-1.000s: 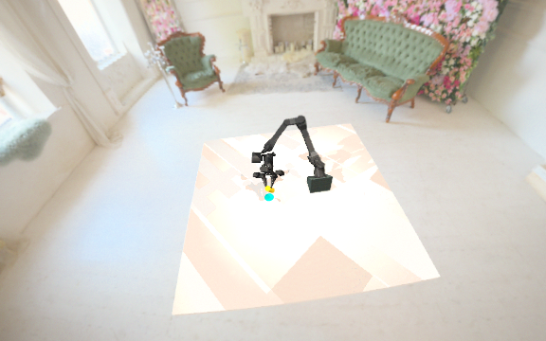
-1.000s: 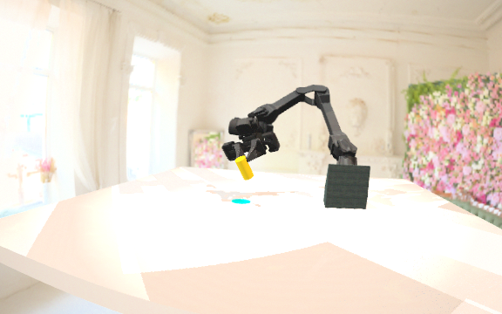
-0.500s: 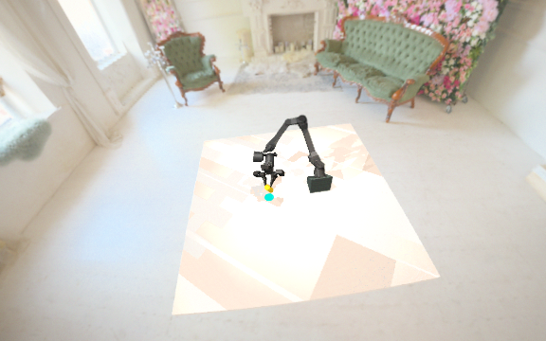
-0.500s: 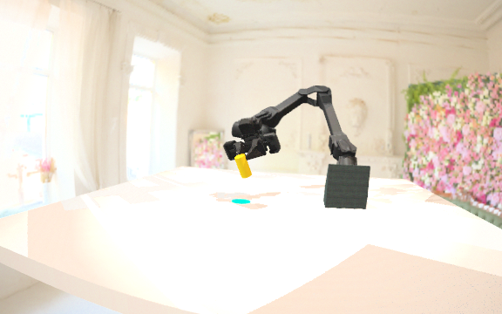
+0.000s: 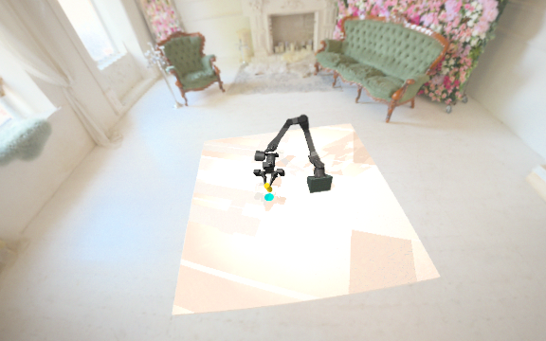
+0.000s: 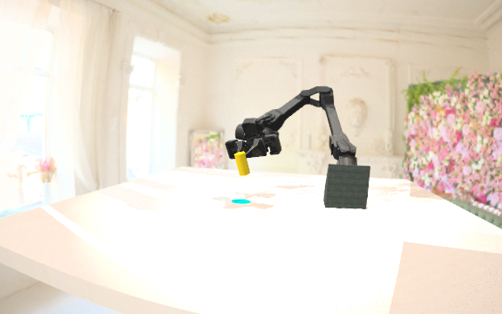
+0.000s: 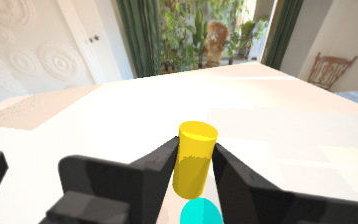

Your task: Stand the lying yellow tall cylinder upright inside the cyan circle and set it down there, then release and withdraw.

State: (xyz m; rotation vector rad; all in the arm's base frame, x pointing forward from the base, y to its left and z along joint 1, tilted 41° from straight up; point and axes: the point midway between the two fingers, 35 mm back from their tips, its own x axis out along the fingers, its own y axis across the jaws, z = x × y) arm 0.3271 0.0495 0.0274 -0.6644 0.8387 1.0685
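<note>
The cyan circle is 140 mm below my gripper tip and 20 mm to the right of it. From my gripper tip the other things lie so: yellow tall cylinder: 20 mm below.
</note>
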